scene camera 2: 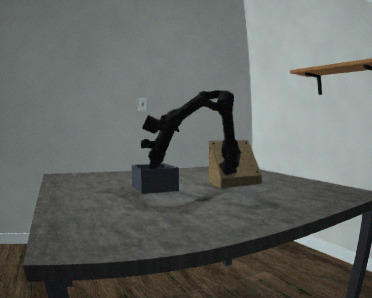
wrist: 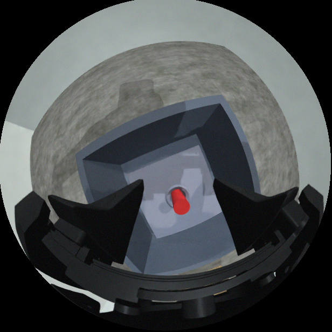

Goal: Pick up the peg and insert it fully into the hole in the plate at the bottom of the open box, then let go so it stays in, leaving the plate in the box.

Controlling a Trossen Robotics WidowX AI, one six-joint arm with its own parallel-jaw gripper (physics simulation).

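Where they show: arm's base, origin of its link: [scene camera 2: 228, 168].
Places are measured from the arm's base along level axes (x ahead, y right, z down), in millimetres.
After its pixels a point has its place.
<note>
The red peg [wrist: 180, 204] stands in the hole of the pale plate [wrist: 159, 218] at the bottom of the open blue-grey box [scene camera 2: 160, 179] @(y 7, x 315, z 26 mm) [wrist: 175, 253], seen in the wrist view. The ring of the hole shows around the peg's lower end. How deep the peg sits cannot be told exactly. My gripper [wrist: 179, 183] is open, with one finger on each side of the peg and a gap to both. In the scene view the fingertips reach down at the box's opening; the peg and plate are hidden there by the box wall and the gripper.
The box's walls stand close around the fingers. A tan slanted block [scene camera 2: 243, 178] @(y -44, x -57, z 46 mm) stands at the arm's base, to the right of the box, on the grey table [scene camera 2: 125, 227] @(y -401, x 582, z 80 mm). A wooden shelf [scene camera 2: 330, 67] is on the right wall.
</note>
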